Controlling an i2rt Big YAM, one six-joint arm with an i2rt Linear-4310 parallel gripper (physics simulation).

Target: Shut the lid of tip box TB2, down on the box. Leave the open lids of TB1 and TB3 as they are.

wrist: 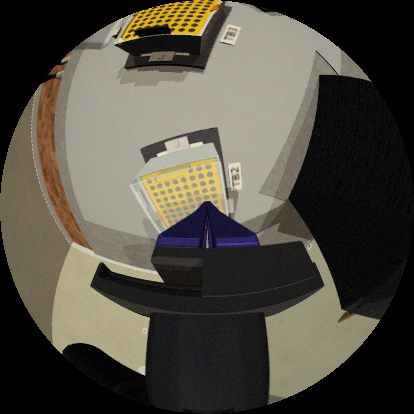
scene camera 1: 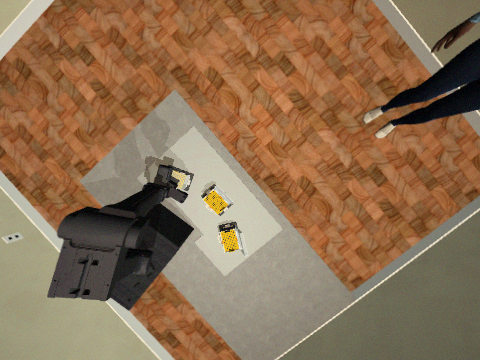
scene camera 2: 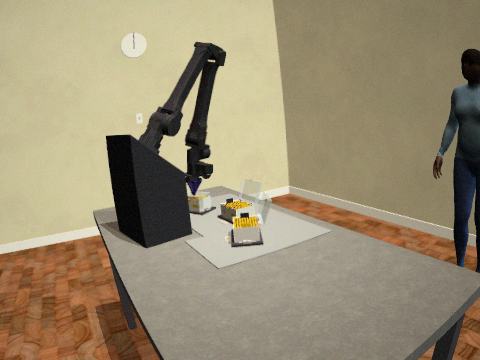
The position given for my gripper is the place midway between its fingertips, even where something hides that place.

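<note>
The wrist view gives me my gripper (wrist: 206,206), and there's a pale mat (wrist: 251,91) in it too.
</note>
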